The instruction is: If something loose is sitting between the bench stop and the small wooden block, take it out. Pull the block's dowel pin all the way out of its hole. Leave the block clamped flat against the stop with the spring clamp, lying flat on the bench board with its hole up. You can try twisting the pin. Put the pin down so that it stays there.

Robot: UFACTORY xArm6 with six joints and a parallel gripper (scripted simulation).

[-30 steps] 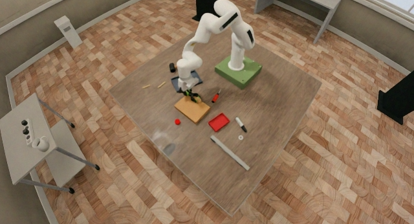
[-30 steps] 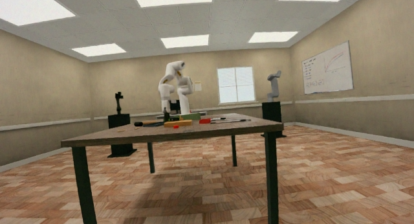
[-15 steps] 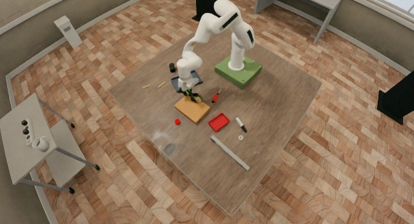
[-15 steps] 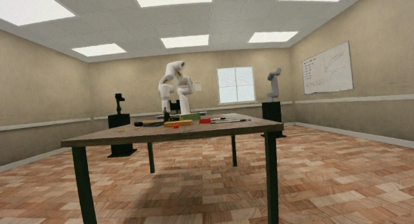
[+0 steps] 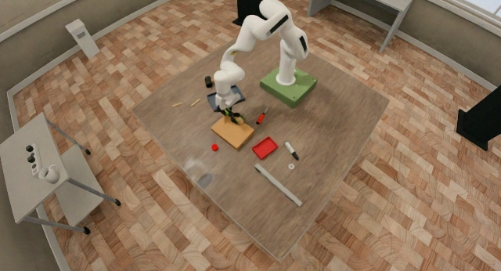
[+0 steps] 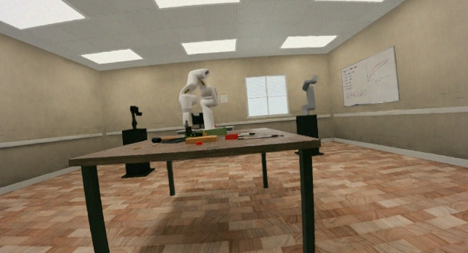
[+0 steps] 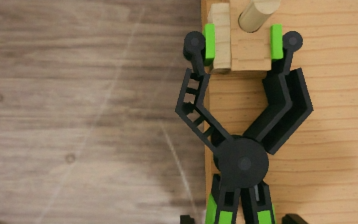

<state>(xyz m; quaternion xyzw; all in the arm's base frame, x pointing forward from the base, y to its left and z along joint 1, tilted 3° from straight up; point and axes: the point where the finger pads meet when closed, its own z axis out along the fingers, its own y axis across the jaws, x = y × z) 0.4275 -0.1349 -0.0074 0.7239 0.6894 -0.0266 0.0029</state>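
Right now the dowel pin is 11 cm to the left of my hand and 1 cm ahead of it. The rest, counted from my hand: dark tray 10 cm to the right, 9 cm behind, 5 cm below; then tan bench board 10 cm to the left, 6 cm ahead, 4 cm below; then small wooden block 11 cm to the left, 2 cm below, 1 cm ahead.
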